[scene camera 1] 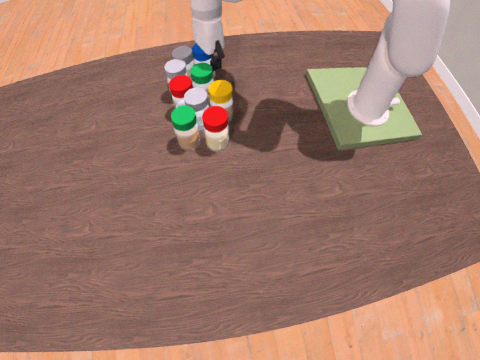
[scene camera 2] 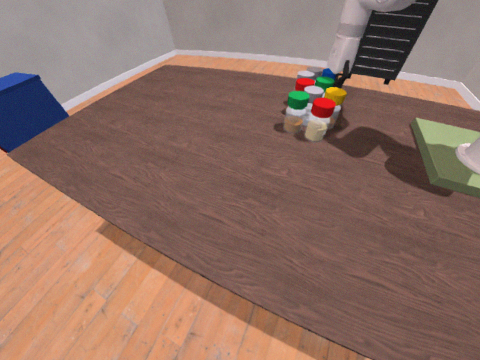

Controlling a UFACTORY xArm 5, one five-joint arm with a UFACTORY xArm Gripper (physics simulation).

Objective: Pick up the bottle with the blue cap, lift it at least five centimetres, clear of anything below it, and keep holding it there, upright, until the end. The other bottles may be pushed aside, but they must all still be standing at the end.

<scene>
my gripper: scene camera 1; scene camera 2
green-capped bottle: scene camera 1; scene camera 2
same spot on my gripper: (scene camera 2: pixel 338 83) = (scene camera 1: pixel 215 61)
same spot on green-capped bottle: (scene camera 2: pixel 295 113) = (scene camera 1: pixel 187 134)
</scene>
